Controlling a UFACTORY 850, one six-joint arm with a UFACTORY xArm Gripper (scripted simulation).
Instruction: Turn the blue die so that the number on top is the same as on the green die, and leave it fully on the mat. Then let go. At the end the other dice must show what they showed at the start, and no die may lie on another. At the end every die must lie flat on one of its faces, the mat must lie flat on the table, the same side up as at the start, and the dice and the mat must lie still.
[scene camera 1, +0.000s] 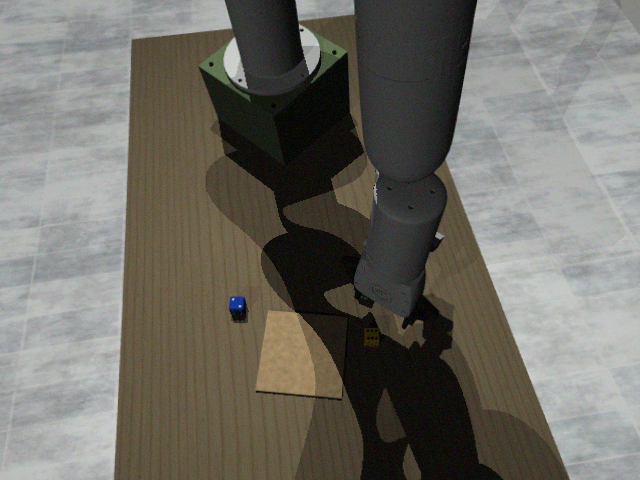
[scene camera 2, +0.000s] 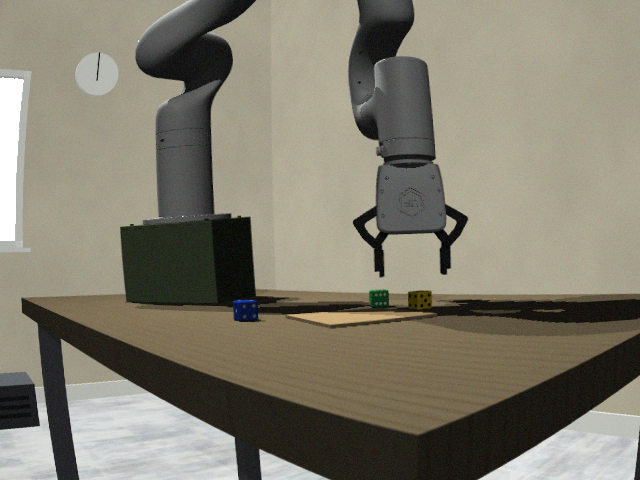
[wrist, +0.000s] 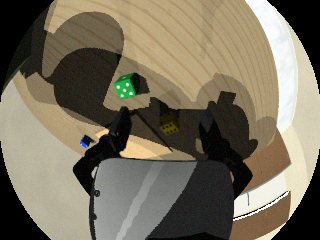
Labels:
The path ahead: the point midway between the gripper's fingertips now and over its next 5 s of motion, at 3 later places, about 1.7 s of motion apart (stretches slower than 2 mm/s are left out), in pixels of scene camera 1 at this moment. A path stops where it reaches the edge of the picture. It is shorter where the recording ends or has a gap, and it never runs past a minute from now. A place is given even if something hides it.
The gripper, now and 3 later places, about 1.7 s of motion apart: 384, 307; 378, 270; 382, 246; 337, 255

